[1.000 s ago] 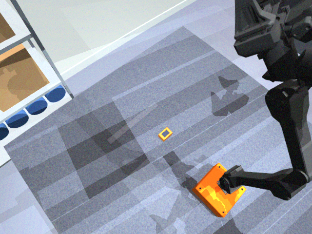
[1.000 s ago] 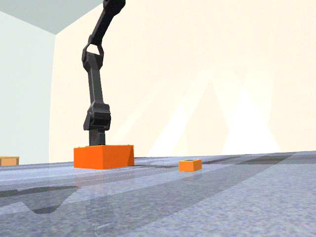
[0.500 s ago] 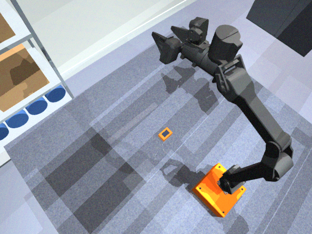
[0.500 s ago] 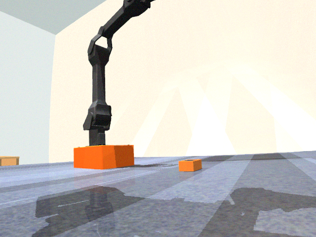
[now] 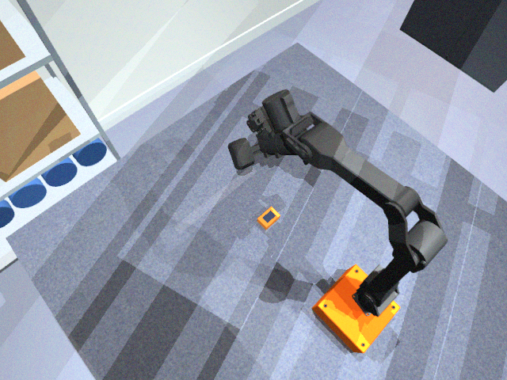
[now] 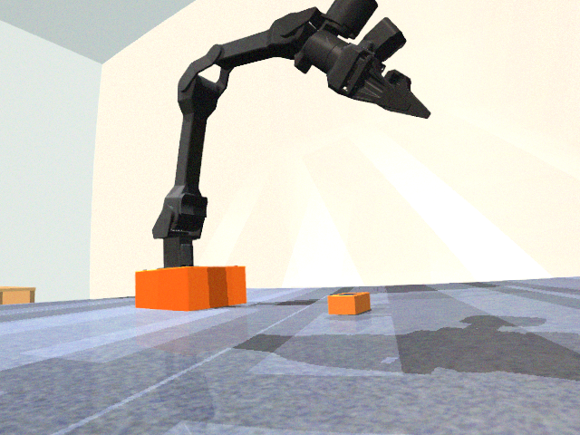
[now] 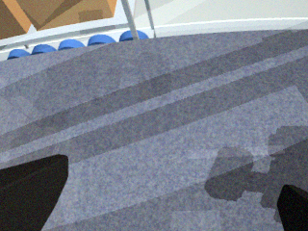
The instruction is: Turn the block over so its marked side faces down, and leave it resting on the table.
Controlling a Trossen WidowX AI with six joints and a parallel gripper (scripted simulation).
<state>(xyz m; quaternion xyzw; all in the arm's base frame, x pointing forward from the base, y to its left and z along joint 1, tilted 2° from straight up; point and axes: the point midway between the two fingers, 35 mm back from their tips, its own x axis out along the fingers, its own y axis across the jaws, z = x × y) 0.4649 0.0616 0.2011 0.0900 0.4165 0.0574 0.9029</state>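
My gripper tip is now 25 cm above the orange block and 13 cm past it.
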